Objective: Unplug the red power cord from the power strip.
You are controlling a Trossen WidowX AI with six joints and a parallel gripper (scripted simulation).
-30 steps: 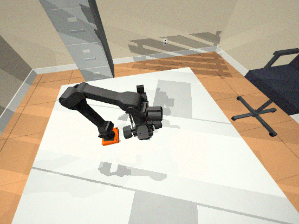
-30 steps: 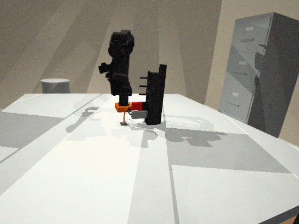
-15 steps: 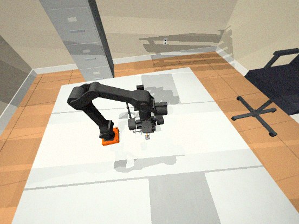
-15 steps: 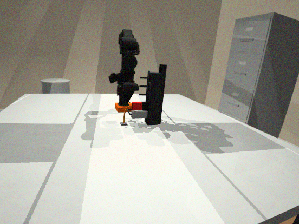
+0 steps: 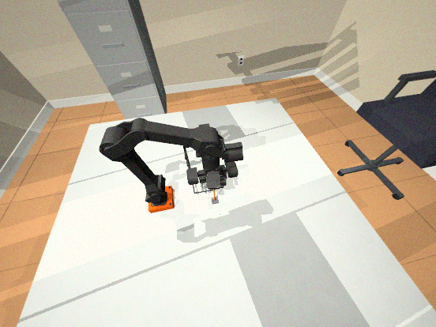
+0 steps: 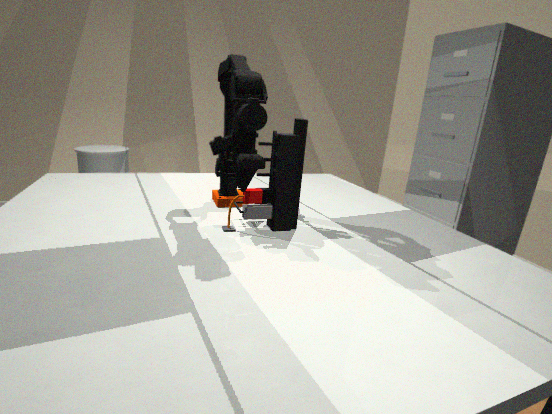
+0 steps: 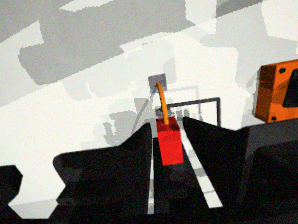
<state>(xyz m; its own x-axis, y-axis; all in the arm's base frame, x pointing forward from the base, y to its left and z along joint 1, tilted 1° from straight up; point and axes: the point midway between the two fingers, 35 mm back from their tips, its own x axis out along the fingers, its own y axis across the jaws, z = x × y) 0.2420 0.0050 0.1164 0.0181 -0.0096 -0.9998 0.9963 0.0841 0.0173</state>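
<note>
The red plug is 1 cm behind my gripper tip, 5 cm to the left of it and 1 cm below it.
</note>
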